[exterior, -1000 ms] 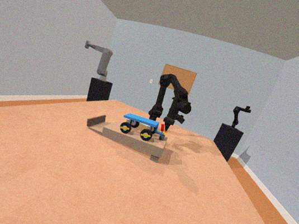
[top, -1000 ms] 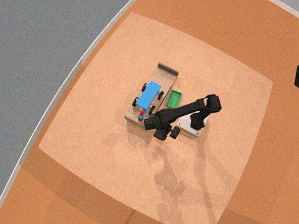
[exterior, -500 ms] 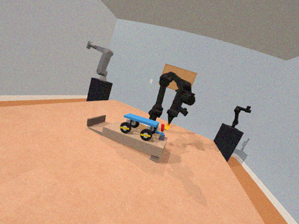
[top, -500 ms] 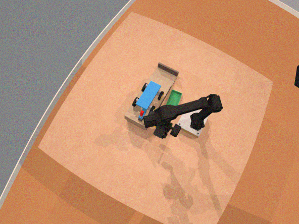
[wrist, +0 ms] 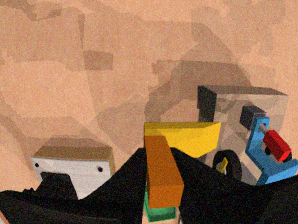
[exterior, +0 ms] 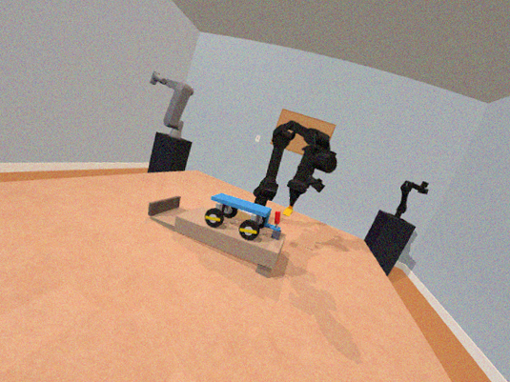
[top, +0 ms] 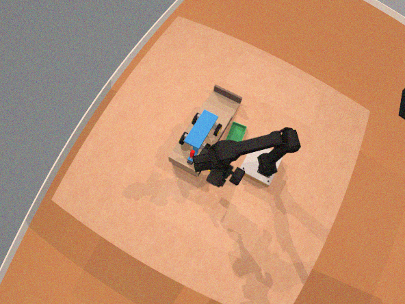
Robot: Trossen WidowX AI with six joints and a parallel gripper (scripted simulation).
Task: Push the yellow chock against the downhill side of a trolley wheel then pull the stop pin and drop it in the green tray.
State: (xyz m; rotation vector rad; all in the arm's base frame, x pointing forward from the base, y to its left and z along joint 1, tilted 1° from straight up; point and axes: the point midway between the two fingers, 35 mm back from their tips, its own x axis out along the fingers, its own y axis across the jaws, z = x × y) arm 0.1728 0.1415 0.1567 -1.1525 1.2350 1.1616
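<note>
My gripper tip is 2 cm short of the yellow chock and 1 cm above it. From my gripper tip the other things lie so: blue trolley: 15 cm ahead, 14 cm to the right, 6 cm below; red-headed stop pin: 14 cm ahead, 4 cm below, 2 cm to the right; ramp: 15 cm ahead, 14 cm to the right, 12 cm below.
</note>
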